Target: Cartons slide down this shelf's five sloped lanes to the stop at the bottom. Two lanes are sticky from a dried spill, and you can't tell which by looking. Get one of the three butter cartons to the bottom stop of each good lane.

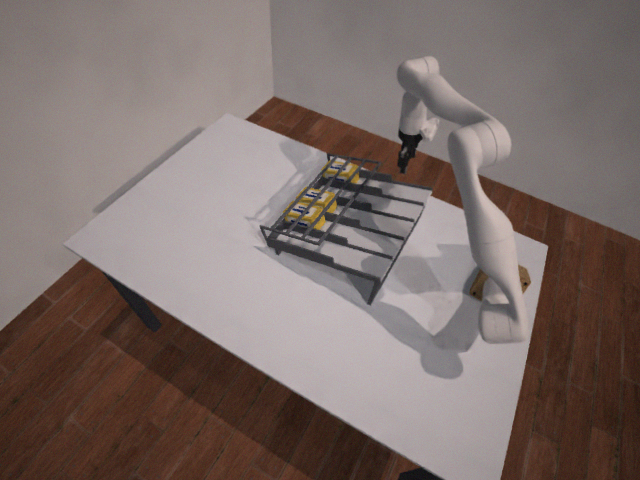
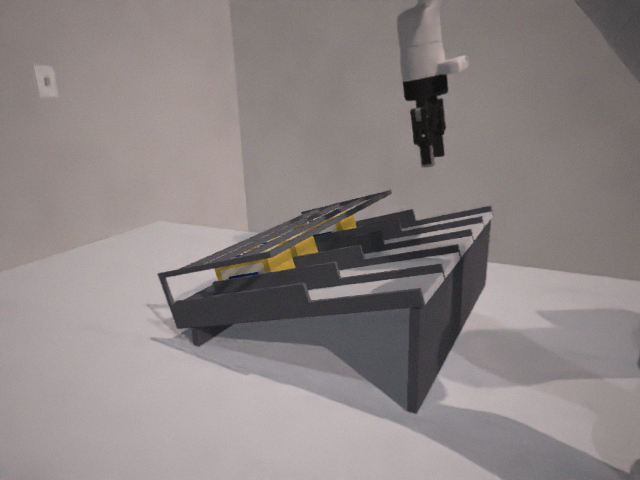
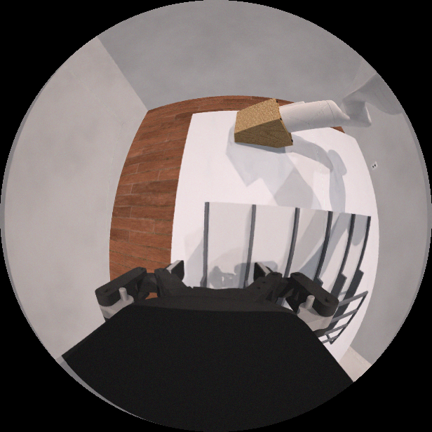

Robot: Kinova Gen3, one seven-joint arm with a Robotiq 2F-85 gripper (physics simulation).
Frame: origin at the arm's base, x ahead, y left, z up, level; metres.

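Seen in the pictures: gripper, fingertip midpoint: (image 1: 407, 164) (image 2: 433, 161); arm's base at its link origin: (image 1: 499, 288).
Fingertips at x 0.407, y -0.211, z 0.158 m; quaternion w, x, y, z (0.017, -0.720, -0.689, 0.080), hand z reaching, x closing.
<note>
Offsets run from my fingertips to a thing's top centre. "spot": to the spot under its first point. Level surfaces: height alone.
Three yellow butter cartons lie under the top grid at the lower end of the sloped shelf (image 1: 305, 253) (image 2: 232, 308) (image 3: 253, 225). One carton @[spot: dy -0.019, dx +0.184, dz -0.118 m] (image 1: 353, 169) (image 2: 347, 223) is in the farthest lane, one carton (image 1: 330, 202) (image 2: 306, 246) in the middle lane, and one carton (image 1: 315, 220) (image 2: 281, 261) in the second lane from the near side. The nearest and fourth lanes hold no carton. Grid bars partly hide the cartons and their contact with the stop. My gripper (image 1: 402, 168) (image 2: 433, 157) (image 3: 218, 270) is open and empty, high above the upper part of the farthest lane.
The grid cover @[spot: dy +0.372, dx +0.234, dz -0.101 m] (image 2: 214, 264) slants over the shelf's lower half. Dark dividers separate the lanes. The shelf stands on the white table @[dz -0.246 m] (image 1: 180, 206) (image 2: 103, 413). A wooden block (image 1: 524, 281) (image 3: 260, 127) is at the arm's base, beyond the shelf's upper end.
</note>
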